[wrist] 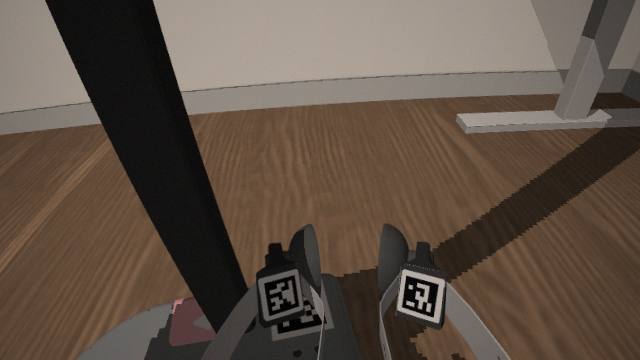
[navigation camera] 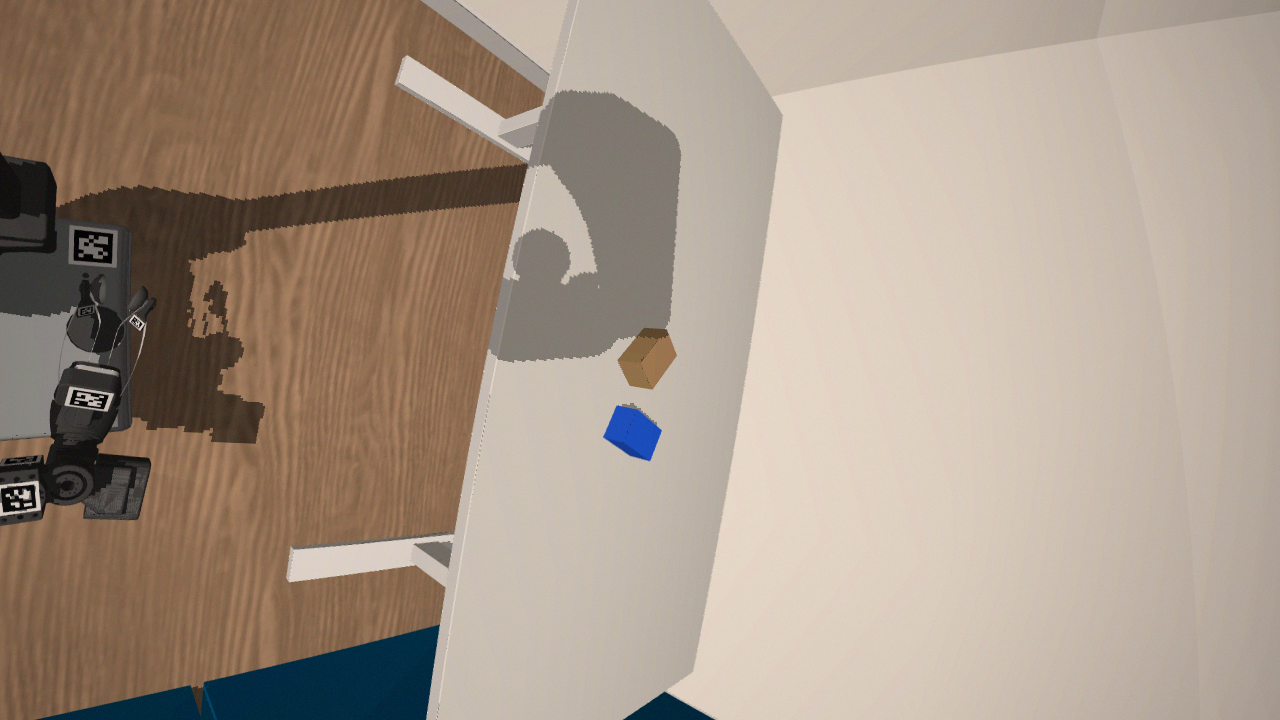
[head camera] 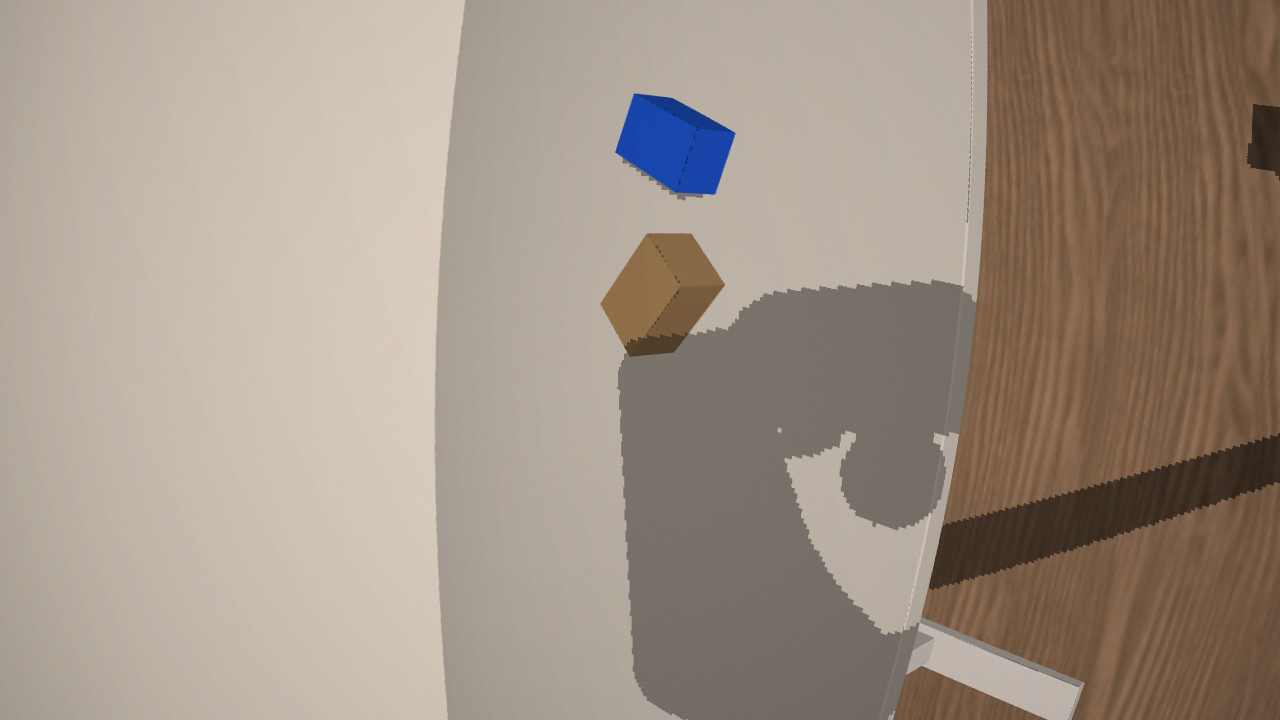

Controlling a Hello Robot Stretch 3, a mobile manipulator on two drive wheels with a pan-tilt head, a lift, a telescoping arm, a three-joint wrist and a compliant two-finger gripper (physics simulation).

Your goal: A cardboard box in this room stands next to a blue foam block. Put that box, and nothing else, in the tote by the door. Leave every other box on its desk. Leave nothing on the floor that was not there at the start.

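Places are measured from the robot's base along level axes (x ahead, y left, z up), in metres.
Where they show: gripper, fingertip midpoint: [wrist: 347, 249] [navigation camera: 123, 282]; robot's base, origin of the base link: [navigation camera: 94, 325].
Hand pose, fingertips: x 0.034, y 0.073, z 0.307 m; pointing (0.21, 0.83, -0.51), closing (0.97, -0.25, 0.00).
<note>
Each offset is from my fingertips to the top centre of the thing. Level surfaces: height alone.
A brown cardboard box @(0.660 m ahead, 0.074 m right, 0.463 m up) [head camera: 651, 284] [navigation camera: 646, 360] stands on a white desk @(0.413 m up) [head camera: 832, 179] [navigation camera: 554, 555], a short gap from a blue foam block @(0.636 m ahead, 0.206 m right, 0.458 m up) [head camera: 666, 143] [navigation camera: 632, 433]. A grey shadow covers one edge of the box. My gripper [navigation camera: 118, 297] [wrist: 347, 249] is open and empty. It is over the robot's base, away from the desk, with wood floor beyond its fingers. The box and the block do not show in the wrist view. The tote by the door does not show in these views.
White desk feet [head camera: 1002, 671] [navigation camera: 358, 561] [wrist: 510, 122] reach out over the wood floor. The black mast [wrist: 145, 150] stands left of the fingers. Dark blue panels [navigation camera: 313, 685] lie near one desk end. A pale wall [head camera: 223, 358] [navigation camera: 966, 358] rises behind the desk.
</note>
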